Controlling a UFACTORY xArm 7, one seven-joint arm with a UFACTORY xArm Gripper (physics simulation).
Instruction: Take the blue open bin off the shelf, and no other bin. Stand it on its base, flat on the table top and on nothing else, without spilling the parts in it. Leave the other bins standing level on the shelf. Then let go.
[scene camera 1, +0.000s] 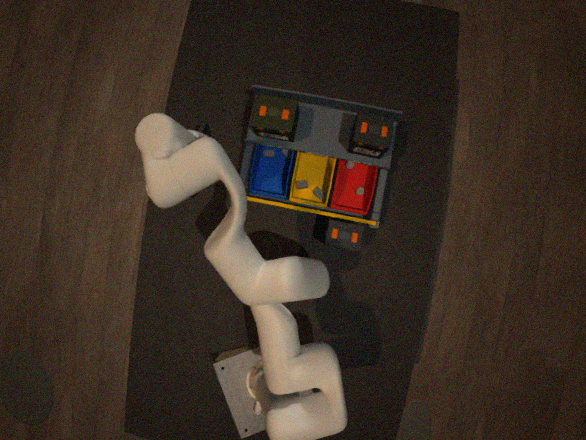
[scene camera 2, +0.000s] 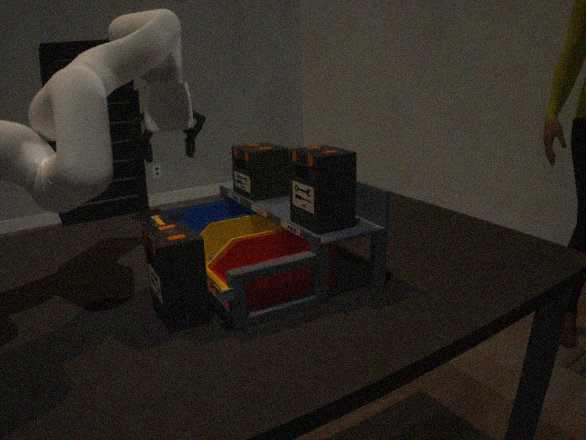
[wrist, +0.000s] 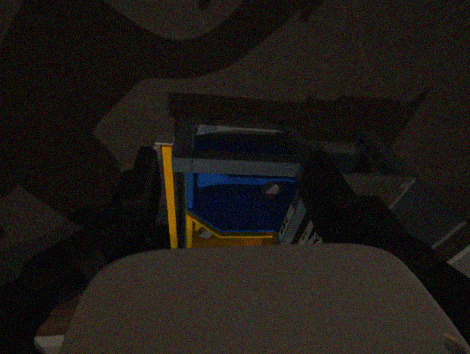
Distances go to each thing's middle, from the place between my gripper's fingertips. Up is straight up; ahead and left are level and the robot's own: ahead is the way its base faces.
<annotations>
I see the blue open bin (scene camera 1: 270, 177) 13 cm to the right of my hand, 13 cm below it and 5 cm ahead of it. The rest, counted from my hand: yellow bin (scene camera 2: 218, 236) 24 cm to the right, 13 cm below, 6 cm ahead; dark green box (scene camera 2: 258, 164) 16 cm ahead, 12 cm to the right, 2 cm below; yellow strip (wrist: 167, 150) 25 cm to the right, 11 cm below, 4 cm behind.
</annotations>
